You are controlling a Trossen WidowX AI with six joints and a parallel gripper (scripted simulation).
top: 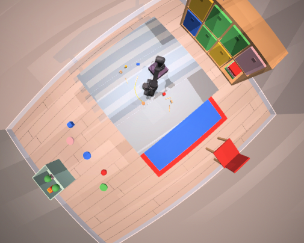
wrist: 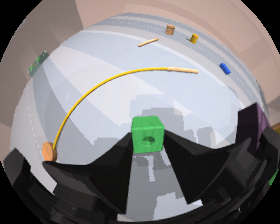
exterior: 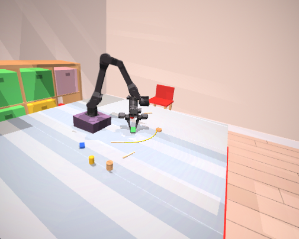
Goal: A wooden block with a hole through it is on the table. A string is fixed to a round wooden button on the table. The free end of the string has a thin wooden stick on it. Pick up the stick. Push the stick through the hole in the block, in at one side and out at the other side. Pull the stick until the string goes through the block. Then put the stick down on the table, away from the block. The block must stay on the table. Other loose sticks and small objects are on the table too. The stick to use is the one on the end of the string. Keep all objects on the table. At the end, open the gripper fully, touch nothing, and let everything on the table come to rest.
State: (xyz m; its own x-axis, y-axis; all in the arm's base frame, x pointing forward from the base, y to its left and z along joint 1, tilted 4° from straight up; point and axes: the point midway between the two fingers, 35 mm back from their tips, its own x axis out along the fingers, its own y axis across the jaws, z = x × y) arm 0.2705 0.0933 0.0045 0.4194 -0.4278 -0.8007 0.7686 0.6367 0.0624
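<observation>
The green block is right at my gripper tip. Also, from my gripper tip: round wooden button: 120 mm ahead, 140 mm to the left, 20 mm below; then blue cube: 110 mm behind, 300 mm to the right, 20 mm below; then red cube: 150 mm behind, 190 mm to the left, 10 mm below.
</observation>
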